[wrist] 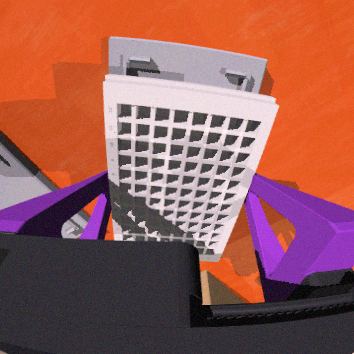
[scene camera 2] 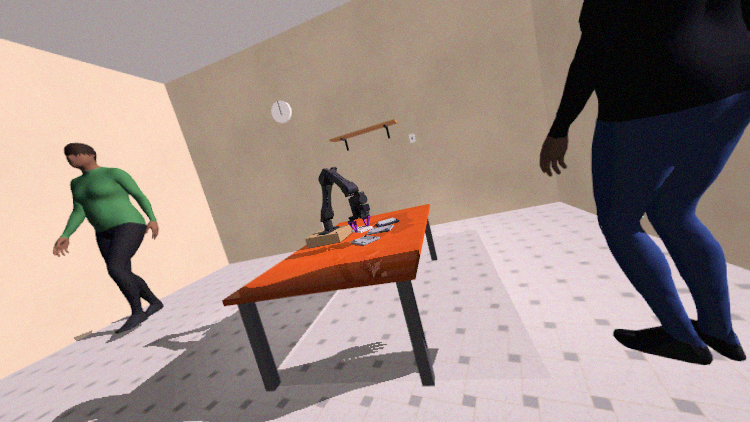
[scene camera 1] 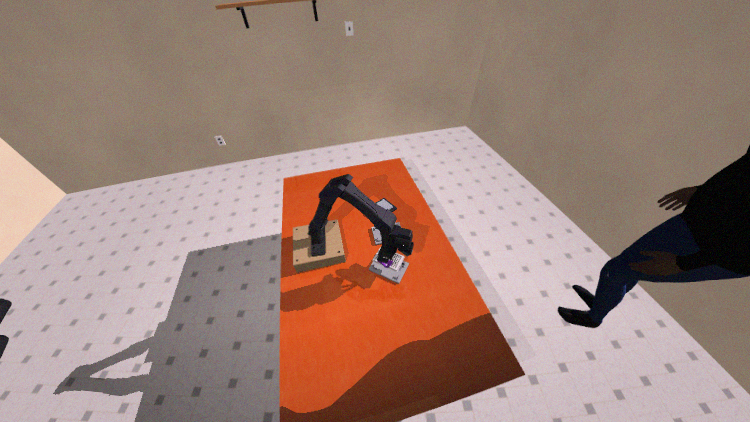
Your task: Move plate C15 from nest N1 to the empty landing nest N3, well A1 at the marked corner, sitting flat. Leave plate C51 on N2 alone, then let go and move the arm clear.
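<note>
The white well plate C15 (scene camera 1: 397, 260) (scene camera 2: 363, 229) (wrist: 185, 150) is between the purple fingers of my gripper (scene camera 1: 390, 260) (scene camera 2: 361, 227) (wrist: 178, 177), which is shut on its long sides. The plate hangs roughly level above the grey nest N1 (scene camera 1: 390, 272) (scene camera 2: 366, 240) (wrist: 185, 54), with a gap below it. A middle nest (scene camera 1: 376, 235) (scene camera 2: 381, 229) and a far nest (scene camera 1: 385, 205) (scene camera 2: 387, 222) lie further along the table. The arm partly hides the middle nest in scene camera 1. Labels, plate C51 and the marked corner are too small to make out.
The arm's wooden base block (scene camera 1: 319, 257) (scene camera 2: 327, 238) stands on the orange table (scene camera 1: 335, 356) (scene camera 2: 314, 272) beside the nests. A grey nest (wrist: 20, 187) shows at the left in the wrist view. A person in black (scene camera 1: 718, 209) (scene camera 2: 666, 62) stands near the table.
</note>
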